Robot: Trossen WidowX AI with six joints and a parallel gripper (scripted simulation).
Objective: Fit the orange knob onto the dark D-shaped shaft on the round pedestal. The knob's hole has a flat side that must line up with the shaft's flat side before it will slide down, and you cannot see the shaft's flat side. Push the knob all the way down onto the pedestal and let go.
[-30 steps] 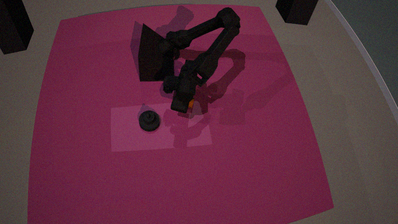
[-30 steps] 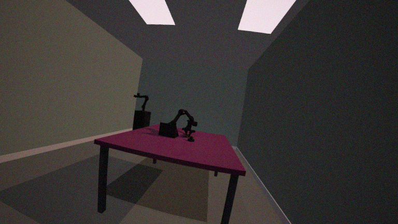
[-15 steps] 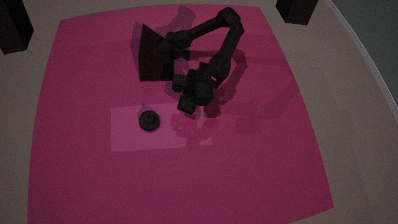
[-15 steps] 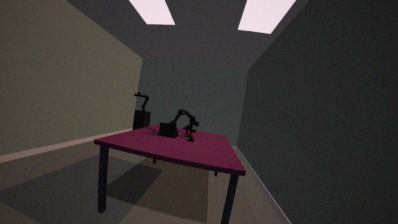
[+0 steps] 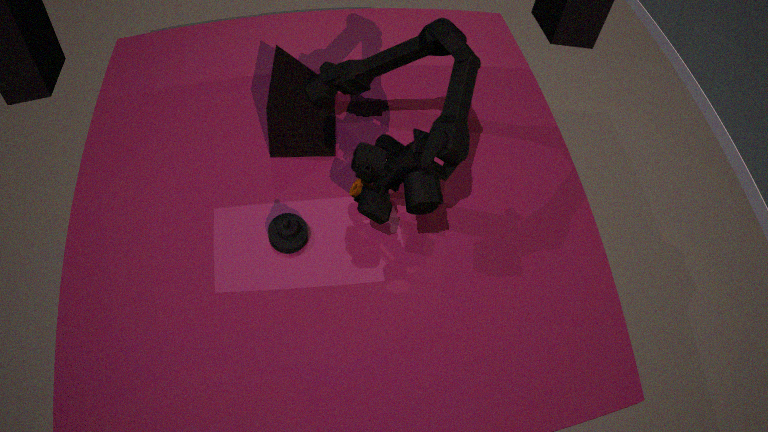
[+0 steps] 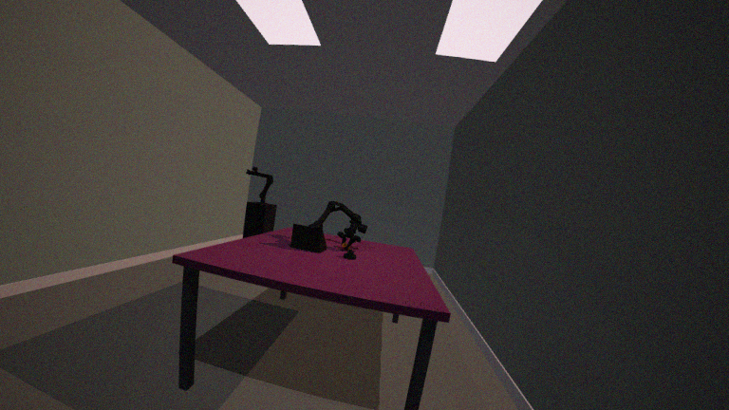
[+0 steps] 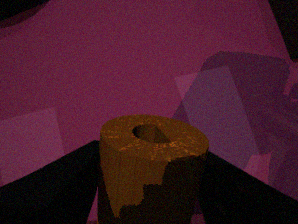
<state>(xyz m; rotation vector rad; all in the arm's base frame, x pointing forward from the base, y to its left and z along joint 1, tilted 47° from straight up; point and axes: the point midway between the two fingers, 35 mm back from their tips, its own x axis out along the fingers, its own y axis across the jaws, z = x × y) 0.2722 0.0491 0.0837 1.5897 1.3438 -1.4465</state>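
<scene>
Right now the orange knob is 1 cm ahead of my gripper tip and 2 cm to the left of it. Also, from my gripper tip: dark round pedestal (7 cm ahead, 15 cm to the right).
</scene>
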